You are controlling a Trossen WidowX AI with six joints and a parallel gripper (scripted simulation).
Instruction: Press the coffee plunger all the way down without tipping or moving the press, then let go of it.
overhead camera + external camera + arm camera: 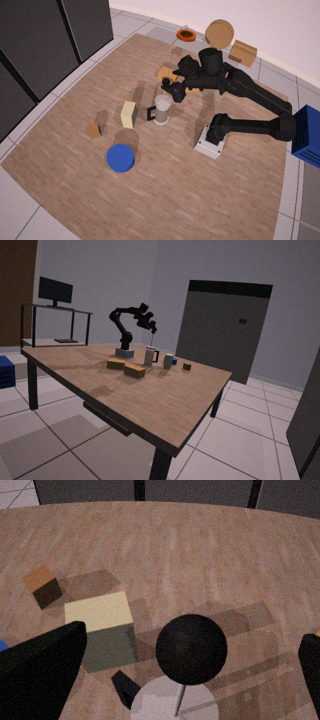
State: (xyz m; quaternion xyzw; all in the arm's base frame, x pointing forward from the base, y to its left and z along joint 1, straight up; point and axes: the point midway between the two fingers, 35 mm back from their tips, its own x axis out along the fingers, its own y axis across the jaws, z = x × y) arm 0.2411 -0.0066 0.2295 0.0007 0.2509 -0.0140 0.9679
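Now: gripper tip 150 mm above the coffee press, 10 mm to the right of it and 10 mm short of it.
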